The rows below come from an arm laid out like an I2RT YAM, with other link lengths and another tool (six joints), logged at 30 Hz.
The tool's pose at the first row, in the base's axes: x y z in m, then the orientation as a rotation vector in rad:
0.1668 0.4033 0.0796 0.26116 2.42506 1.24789
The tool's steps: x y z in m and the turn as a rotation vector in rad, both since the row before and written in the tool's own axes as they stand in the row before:
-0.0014 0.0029 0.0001 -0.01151 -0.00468 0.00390
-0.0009 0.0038 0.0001 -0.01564 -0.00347 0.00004
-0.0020 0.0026 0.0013 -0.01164 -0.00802 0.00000
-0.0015 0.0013 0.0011 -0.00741 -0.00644 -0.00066
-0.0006 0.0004 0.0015 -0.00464 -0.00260 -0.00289
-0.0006 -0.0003 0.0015 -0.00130 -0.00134 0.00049
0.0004 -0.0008 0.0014 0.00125 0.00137 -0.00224
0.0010 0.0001 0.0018 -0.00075 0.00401 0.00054
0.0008 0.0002 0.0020 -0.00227 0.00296 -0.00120
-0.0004 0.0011 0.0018 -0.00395 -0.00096 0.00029
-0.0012 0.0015 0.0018 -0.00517 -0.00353 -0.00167
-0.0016 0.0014 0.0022 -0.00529 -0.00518 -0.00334
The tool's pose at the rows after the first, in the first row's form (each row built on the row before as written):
0.1681 0.4046 0.0823 0.26535 2.41382 1.26115
0.1689 0.4065 0.0856 0.26287 2.40003 1.27801
0.1712 0.4082 0.0876 0.26412 2.38516 1.28814
0.1730 0.4092 0.0885 0.26488 2.37445 1.29367
0.1742 0.4103 0.0883 0.26149 2.36853 1.29660
0.1754 0.4111 0.0875 0.26248 2.36657 1.29775
0.1757 0.4119 0.0861 0.25933 2.36823 1.29587
0.1756 0.4137 0.0851 0.25740 2.37113 1.29868
0.1758 0.4156 0.0841 0.25351 2.37178 1.30201
0.1769 0.4174 0.0843 0.25325 2.36823 1.30629
0.1787 0.4192 0.0850 0.25178 2.36134 1.30998
0.1810 0.4211 0.0856 0.24923 2.35271 1.31232

